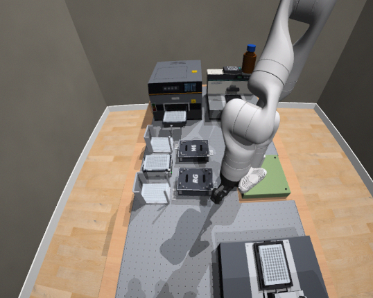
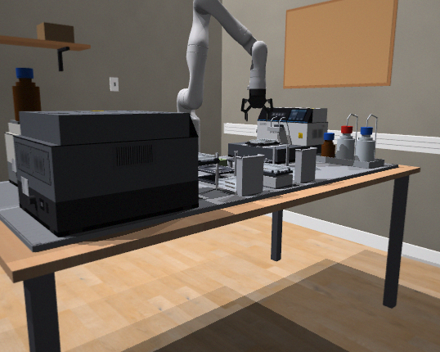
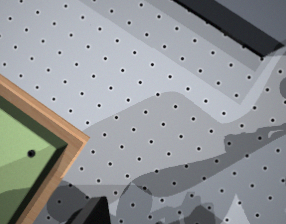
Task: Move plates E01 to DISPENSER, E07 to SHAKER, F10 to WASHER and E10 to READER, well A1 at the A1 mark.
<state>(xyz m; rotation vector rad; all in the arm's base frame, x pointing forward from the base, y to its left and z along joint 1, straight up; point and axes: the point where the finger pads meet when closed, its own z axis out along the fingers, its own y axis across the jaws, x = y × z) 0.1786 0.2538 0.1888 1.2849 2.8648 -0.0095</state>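
Right now the washer nest is 22 cm to the left of my hand, 16 cm behind it and 14 cm below it. The rest, counted from my hand: DONE label 22 cm below, 21 cm ahead, 10 cm to the right; nest RG 16 cm below, 15 cm to the right, 11 cm ahead; A1 corner mark 16 cm below, 10 cm to the right, 4 cm ahead.
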